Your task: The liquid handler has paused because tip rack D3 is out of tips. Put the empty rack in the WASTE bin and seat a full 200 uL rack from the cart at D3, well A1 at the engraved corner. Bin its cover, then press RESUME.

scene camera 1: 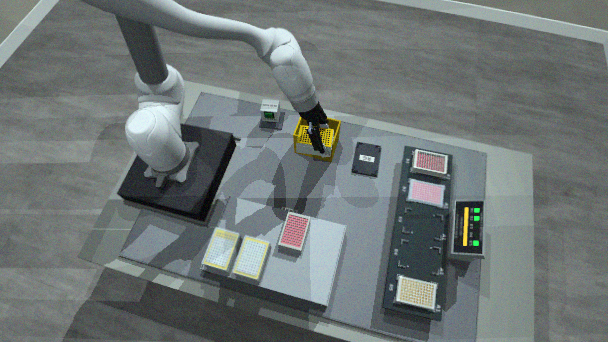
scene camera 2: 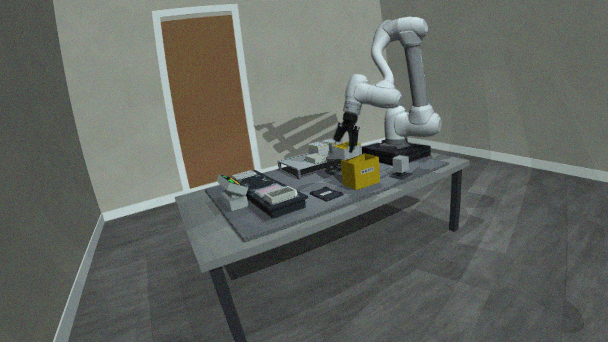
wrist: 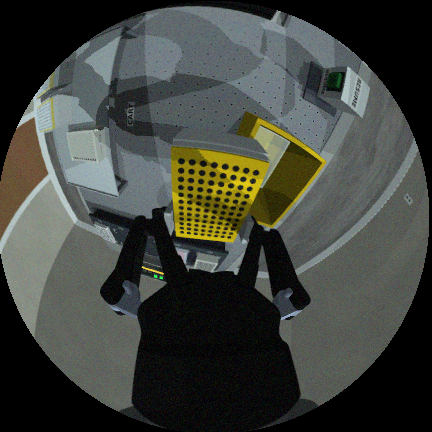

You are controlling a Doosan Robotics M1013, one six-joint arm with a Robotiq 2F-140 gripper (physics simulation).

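Places are measured from the arm's base along level axes (x left, y back, z up), in metres.
Where they show: gripper, between the fingertips: (scene camera 2: 341,156); arm's base, origin of its link: (scene camera 1: 172,160) (scene camera 2: 396,146).
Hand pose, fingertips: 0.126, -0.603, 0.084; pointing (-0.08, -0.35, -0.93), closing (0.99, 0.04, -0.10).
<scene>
Things, the pixels of their top centre, and the offset from my fingertips, as dx, dy, dz. "pt": a spot on its surface instead.
- empty tip rack, centre of its top: (wrist: 207,209) (scene camera 1: 315,135) (scene camera 2: 347,143) +0.001, +0.047, +0.058
- yellow WASTE bin, centre of its top: (wrist: 269,185) (scene camera 1: 317,127) (scene camera 2: 359,158) +0.082, +0.053, -0.011
- pale flat piece, centre of its top: (wrist: 258,158) +0.082, +0.053, -0.115
- cart, centre of its top: (wrist: 71,124) (scene camera 1: 274,246) (scene camera 2: 317,156) -0.390, +0.119, -0.080
- RESUME button, centre of its top: (wrist: 341,81) (scene camera 1: 268,112) +0.148, +0.268, -0.051
- red-topped rack, centre of its top: (wrist: 80,146) (scene camera 1: 294,230) (scene camera 2: 315,155) -0.326, +0.060, -0.055
- red rack, centre of its top: (scene camera 1: 430,161) (wrist: 204,266) (scene camera 2: 280,191) +0.041, -0.401, -0.059
- pink rack, centre of its top: (scene camera 1: 426,191) (wrist: 175,256) (scene camera 2: 269,188) -0.083, -0.395, -0.076
- tan rack, centre of its top: (scene camera 1: 416,292) (wrist: 104,233) (scene camera 2: 243,173) -0.455, -0.377, -0.076
- status display, a spot on its surface: (scene camera 1: 468,227) pt -0.218, -0.527, -0.023
- black plate, centre of its top: (scene camera 1: 367,157) (scene camera 2: 326,191) +0.055, -0.161, -0.132
My gripper (scene camera 1: 321,142) (scene camera 2: 345,144) (wrist: 207,204) is shut on the empty tip rack (wrist: 215,192), grey-sided with a yellow top of open holes. The rack is above the yellow WASTE bin (scene camera 1: 302,148) (scene camera 2: 351,175) (wrist: 300,145), overlapping part of its opening in the wrist view. A pale flat piece (wrist: 273,144) lies inside the bin. On the cart (scene camera 1: 324,250) (wrist: 92,172) are two yellow-edged racks; the left one (scene camera 1: 221,250) shows a wider yellow band than the right one (scene camera 1: 252,257). D3 (scene camera 1: 424,221) is bare between its brackets. The RESUME button (scene camera 1: 269,115) (wrist: 335,80) is green.
A red-topped rack (scene camera 1: 295,231) also stands on the cart. The dark deck holds a red rack (scene camera 1: 431,162), a pink rack (scene camera 1: 426,192) and a tan rack (scene camera 1: 416,292). A status display (scene camera 1: 468,227) stands beside it. A black plate (scene camera 1: 366,159) (scene camera 2: 326,193) lies between bin and deck.
</scene>
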